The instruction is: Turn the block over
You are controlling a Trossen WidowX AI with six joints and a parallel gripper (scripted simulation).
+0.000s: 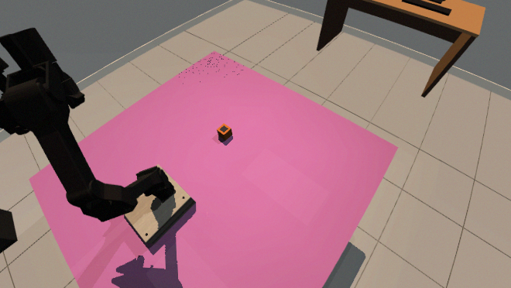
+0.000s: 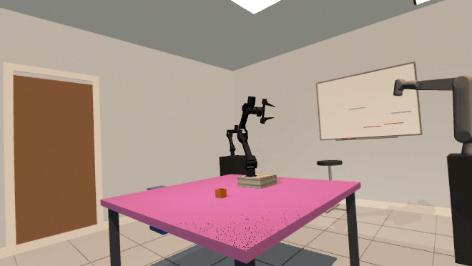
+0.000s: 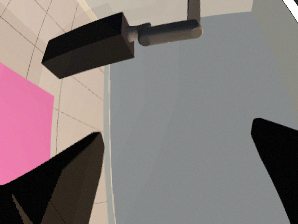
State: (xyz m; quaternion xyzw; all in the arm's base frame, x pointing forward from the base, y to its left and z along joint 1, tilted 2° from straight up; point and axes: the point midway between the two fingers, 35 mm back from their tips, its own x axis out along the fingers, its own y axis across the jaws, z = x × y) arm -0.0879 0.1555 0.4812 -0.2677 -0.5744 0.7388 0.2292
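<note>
My gripper tip is 50 cm short of the orange block, 8 cm to the left of it and 51 cm above it.
</note>
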